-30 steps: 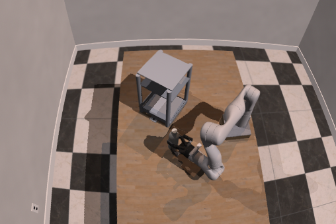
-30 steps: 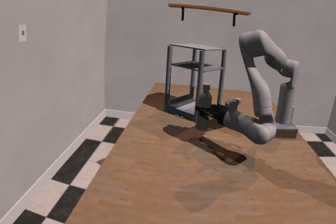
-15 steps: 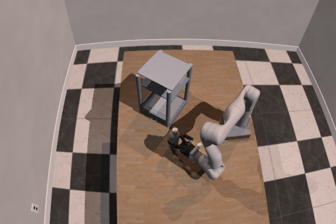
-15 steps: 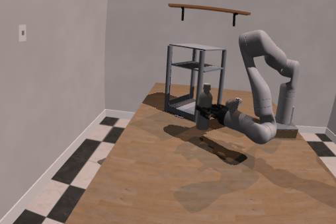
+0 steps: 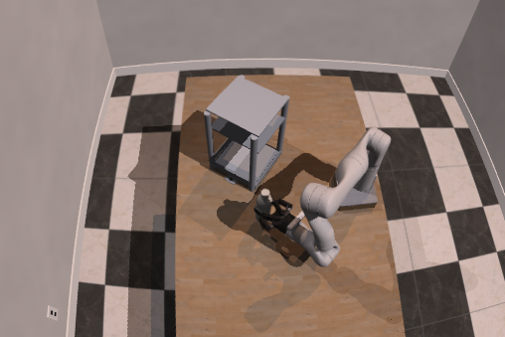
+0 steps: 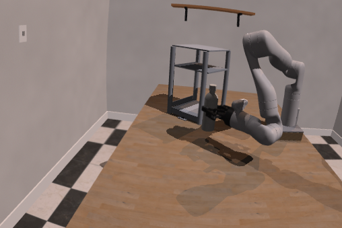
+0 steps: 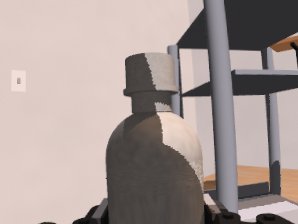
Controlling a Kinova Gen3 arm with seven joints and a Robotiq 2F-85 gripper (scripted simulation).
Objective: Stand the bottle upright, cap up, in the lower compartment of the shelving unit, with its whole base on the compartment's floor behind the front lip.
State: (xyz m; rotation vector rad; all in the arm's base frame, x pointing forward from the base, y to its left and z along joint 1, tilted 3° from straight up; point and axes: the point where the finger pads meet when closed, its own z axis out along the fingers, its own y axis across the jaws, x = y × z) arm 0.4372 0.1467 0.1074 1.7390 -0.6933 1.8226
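My hand is 60 mm short of the shelving unit, 300 mm to the left of it and 40 mm below it. Round my hand: white bottle 30 mm above.
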